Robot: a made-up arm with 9 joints.
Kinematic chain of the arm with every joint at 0, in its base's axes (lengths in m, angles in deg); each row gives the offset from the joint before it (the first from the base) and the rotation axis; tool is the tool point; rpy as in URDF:
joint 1: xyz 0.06 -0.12 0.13 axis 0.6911 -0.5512 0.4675
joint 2: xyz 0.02 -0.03 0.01 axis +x
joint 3: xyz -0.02 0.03 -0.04 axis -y
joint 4: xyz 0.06 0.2 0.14 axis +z
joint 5: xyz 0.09 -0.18 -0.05 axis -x
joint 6: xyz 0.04 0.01 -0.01 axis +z
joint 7: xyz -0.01 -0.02 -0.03 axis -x
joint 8: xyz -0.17 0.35 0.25 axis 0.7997 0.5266 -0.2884
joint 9: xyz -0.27 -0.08 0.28 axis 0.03 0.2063 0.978
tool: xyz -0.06 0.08 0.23 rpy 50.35 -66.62 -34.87
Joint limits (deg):
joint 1: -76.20..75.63
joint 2: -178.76..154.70
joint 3: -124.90..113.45
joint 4: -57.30..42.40
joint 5: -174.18..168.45
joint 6: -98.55..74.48
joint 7: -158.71..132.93
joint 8: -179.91..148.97
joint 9: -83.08..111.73
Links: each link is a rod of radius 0.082 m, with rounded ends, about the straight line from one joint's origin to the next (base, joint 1, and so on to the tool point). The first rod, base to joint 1, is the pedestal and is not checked.
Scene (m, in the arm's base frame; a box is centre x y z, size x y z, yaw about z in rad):
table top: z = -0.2
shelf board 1: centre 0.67 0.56 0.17 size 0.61 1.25 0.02 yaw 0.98
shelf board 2: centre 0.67 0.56 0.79 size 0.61 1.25 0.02 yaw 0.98
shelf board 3: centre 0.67 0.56 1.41 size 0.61 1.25 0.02 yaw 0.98
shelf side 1: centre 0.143 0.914 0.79 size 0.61 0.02 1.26 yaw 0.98
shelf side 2: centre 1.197 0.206 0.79 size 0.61 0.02 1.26 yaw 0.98
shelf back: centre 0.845 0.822 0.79 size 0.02 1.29 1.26 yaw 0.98
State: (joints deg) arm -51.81 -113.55 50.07 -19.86 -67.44 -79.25 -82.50 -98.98 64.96
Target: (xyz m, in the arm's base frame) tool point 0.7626 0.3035 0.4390
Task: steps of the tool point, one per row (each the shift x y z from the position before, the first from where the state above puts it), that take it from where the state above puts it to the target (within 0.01 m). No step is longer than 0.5 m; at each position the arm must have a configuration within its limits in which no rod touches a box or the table.
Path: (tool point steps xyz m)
1: -0.0949 -0.1658 -0.0194
2: -0.0546 -0.1548 0.0779
3: 0.0015 -0.1043 0.1426
4: 0.0602 -0.0319 0.1615
5: 0.1080 0.0407 0.1335
6: 0.1349 0.0955 0.0672
7: 0.1354 0.1182 -0.0190
8: -0.0365 -0.2857 0.1943
9: 0.0906 -0.3179 0.1152
10: 0.2519 -0.2290 0.0502
11: 0.3541 -0.0354 -0.0058
12: 0.3318 0.1911 -0.0741
13: 0.1819 0.3506 -0.1661
14: -0.0352 0.3667 -0.2668

